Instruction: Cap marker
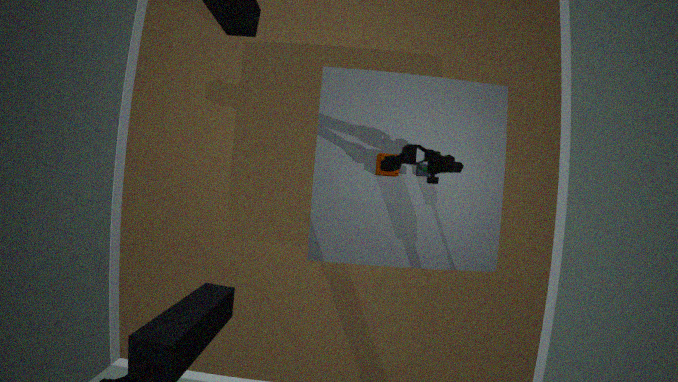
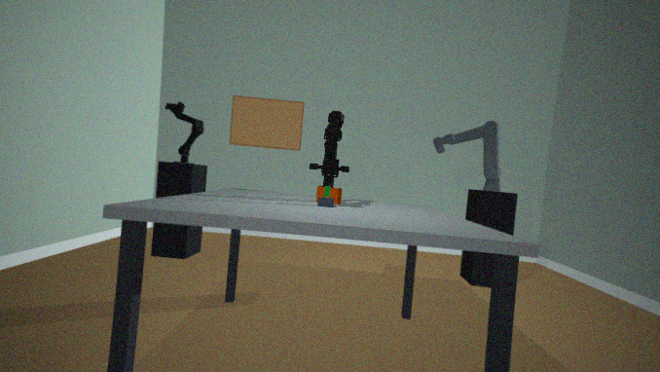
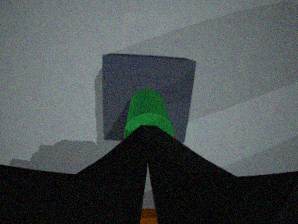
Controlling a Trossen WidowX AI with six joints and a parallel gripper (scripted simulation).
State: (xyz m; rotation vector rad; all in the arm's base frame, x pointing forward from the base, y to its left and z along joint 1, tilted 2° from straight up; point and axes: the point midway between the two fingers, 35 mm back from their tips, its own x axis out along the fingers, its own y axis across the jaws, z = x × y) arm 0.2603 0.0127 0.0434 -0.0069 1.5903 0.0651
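My gripper tip is now 30 mm above the green cap.
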